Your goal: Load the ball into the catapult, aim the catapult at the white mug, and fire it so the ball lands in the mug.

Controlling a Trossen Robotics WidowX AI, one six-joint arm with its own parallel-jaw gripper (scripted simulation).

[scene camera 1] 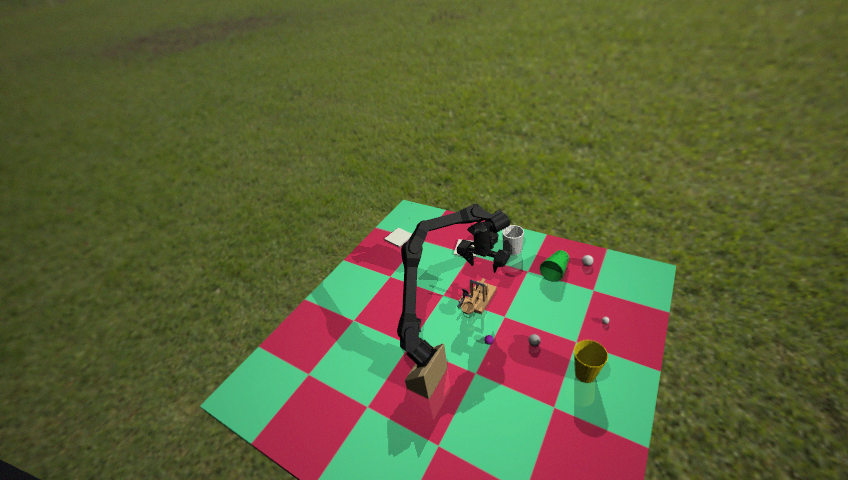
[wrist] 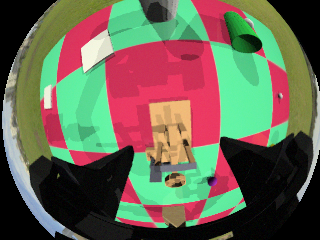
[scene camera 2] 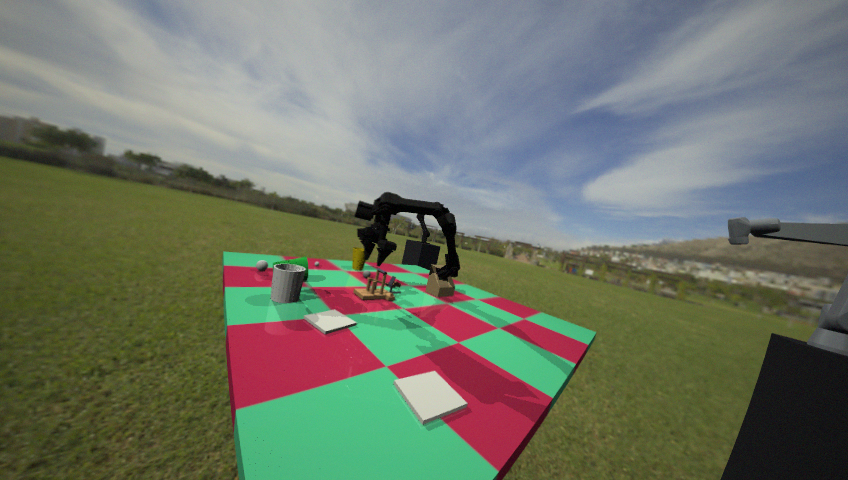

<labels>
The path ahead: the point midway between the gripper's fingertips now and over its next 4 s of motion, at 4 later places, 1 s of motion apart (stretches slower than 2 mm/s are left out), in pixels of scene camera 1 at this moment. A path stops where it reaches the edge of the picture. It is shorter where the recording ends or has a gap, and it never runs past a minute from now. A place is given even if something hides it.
My gripper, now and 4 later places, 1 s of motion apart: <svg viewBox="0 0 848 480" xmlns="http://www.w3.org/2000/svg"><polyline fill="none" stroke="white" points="483,268 493,320 489,336 490,332 480,310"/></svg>
</labels>
